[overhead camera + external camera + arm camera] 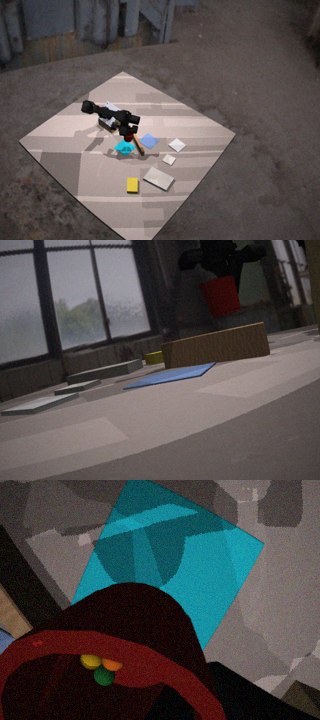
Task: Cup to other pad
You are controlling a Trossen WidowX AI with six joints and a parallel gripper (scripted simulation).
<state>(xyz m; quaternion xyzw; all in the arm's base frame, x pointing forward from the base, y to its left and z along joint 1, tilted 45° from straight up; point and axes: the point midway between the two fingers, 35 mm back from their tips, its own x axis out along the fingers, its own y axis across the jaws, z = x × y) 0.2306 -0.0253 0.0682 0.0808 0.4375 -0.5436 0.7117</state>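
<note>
The cyan pad lies 10 mm ahead of my gripper tip, 10 mm to the right of it and 130 mm below it. The rest, counted from my gripper tip: wooden bar (60 mm ahead, 80 mm to the left, 100 mm below); then red cup (30 mm ahead, 20 mm to the left); then blue pad (100 mm ahead, 170 mm to the left, 130 mm below).
</note>
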